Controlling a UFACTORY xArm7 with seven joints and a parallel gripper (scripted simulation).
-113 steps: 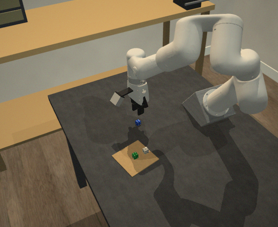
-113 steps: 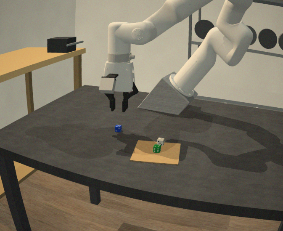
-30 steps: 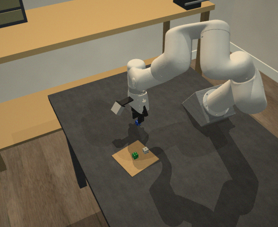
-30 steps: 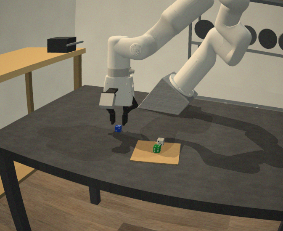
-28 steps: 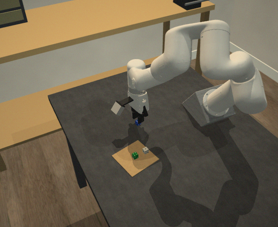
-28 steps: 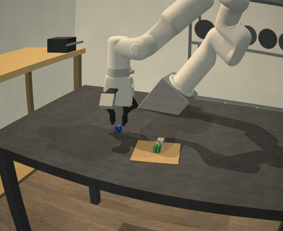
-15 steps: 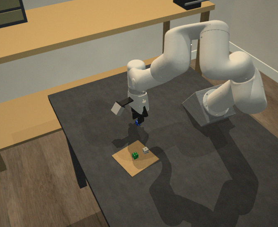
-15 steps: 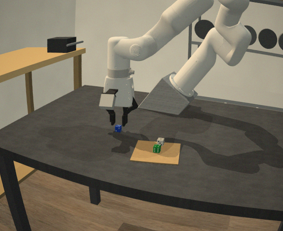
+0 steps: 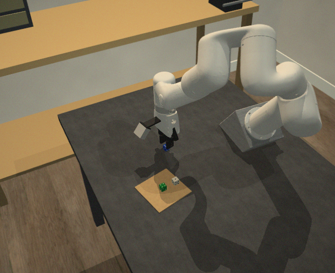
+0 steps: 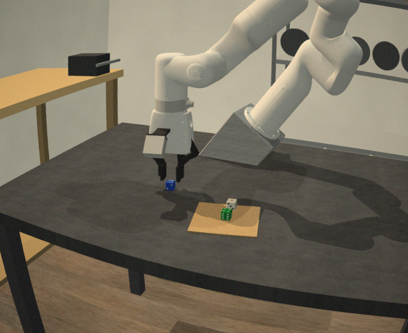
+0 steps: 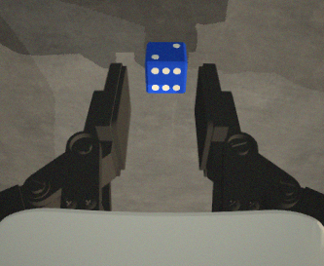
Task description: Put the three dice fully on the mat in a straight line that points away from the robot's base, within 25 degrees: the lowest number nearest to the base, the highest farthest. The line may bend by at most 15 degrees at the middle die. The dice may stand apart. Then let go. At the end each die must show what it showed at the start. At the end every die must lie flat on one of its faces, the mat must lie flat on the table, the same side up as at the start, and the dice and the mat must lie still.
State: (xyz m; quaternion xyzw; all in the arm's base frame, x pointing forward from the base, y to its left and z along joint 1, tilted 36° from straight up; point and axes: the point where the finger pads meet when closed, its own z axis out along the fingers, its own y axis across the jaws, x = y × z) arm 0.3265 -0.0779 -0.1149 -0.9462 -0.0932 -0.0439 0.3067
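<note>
Right now the blue die is 3 cm below my hand. The rest, counted from my hand: green die: 10 cm ahead, 18 cm to the left, 3 cm below; then white die: 5 cm ahead, 17 cm to the left, 3 cm below; then tan square mat: 10 cm ahead, 18 cm to the left, 4 cm below.
</note>
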